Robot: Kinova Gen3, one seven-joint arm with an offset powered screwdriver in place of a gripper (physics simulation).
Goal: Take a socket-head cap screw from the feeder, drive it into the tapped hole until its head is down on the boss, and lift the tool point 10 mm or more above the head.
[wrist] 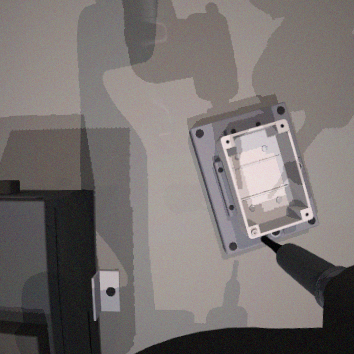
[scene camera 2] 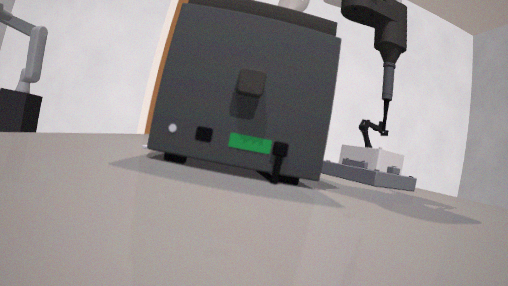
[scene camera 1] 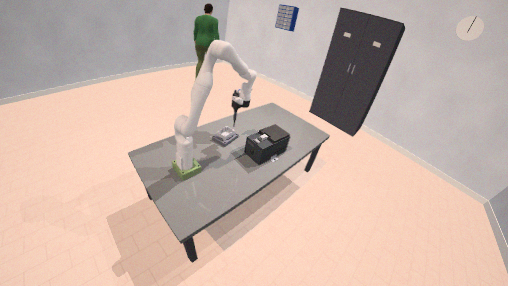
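The black feeder (scene camera 1: pixel 267 147) (scene camera 2: pixel 290 60) (wrist: pixel 75 240) stands on the table. The white open-topped housing (scene camera 2: pixel 360 154) (wrist: pixel 235 186) sits in the grey fixture (scene camera 2: pixel 372 177) (wrist: pixel 210 185), beside the feeder. A small round screw head (wrist: pixel 254 231) shows at the housing's near left corner boss in the wrist view; its exact height is too small to tell. My screwdriver tip (scene camera 1: pixel 234 126) (scene camera 2: pixel 384 128) (wrist: pixel 263 239) points down, raised clear above the housing in scene camera 2. In the wrist view the tip shows just beside that corner. No screw shows on the bit.
A small white bracket (wrist: pixel 110 291) with a dark hole stands out from the feeder's side. The arm's green base (scene camera 1: pixel 187 170) is on the grey table (scene camera 1: pixel 210 200). A person in green (scene camera 1: pixel 206 31) stands behind the table. A dark cabinet (scene camera 1: pixel 355 70) is against the wall.
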